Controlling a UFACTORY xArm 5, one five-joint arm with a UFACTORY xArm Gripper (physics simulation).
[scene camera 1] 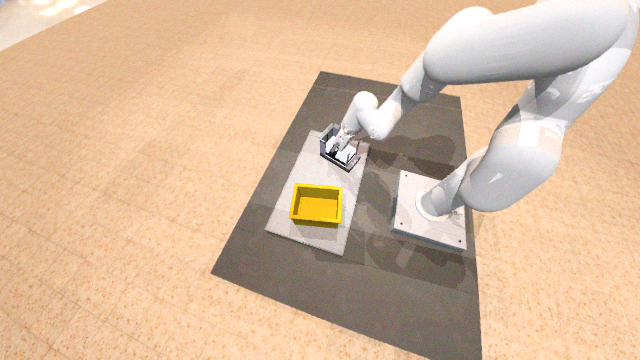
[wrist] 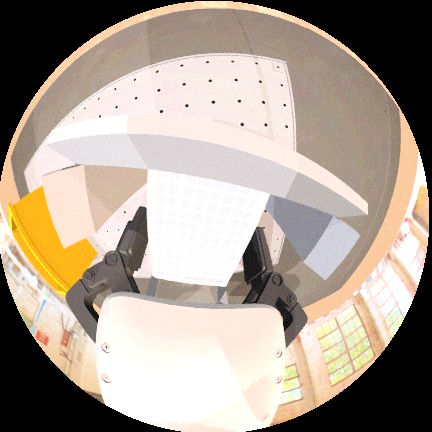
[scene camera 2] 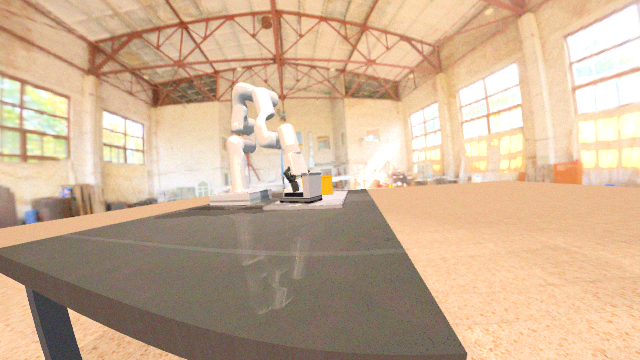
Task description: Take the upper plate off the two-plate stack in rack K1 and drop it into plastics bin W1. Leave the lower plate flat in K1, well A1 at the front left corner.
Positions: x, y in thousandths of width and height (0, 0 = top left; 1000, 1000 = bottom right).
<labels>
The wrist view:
my gripper: 462, 527
white plate: 459, 529
</labels>
